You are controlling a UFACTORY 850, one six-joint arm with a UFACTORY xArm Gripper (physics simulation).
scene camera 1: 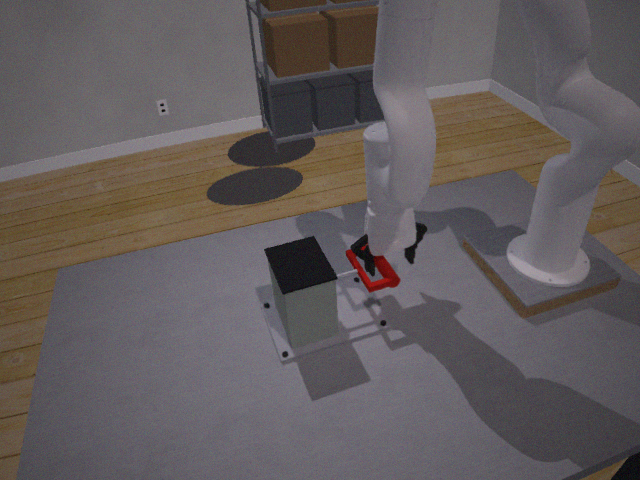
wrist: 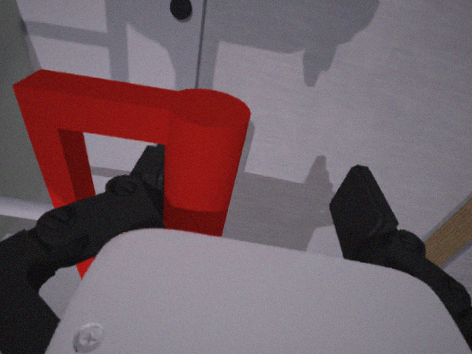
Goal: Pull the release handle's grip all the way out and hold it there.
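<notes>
The red release handle (scene camera 1: 395, 281) (wrist: 202, 160) is a rectangular loop with a thick round grip bar on its side away from the box. A thin pale rod (scene camera 1: 347, 273) joins it to the pale green box (scene camera 1: 311, 316) with a black top. The handle stands out from the box, above the base plate. My gripper (scene camera 1: 391, 265) (wrist: 263, 168) is open and points down at the handle. One black finger is inside the loop, against or very near the grip bar; the other is beyond the bar on the robot's side, with a wide gap. The finger inside is partly hidden by the bar in the wrist view.
The box stands on a light base plate (scene camera 1: 284, 347) with dark bolts at its corners, on a grey table top (scene camera 1: 155, 361). The robot's base is on a wood-edged board (scene camera 1: 532, 304) at the right. A shelf rack (scene camera 1: 266, 111) with boxes stands behind.
</notes>
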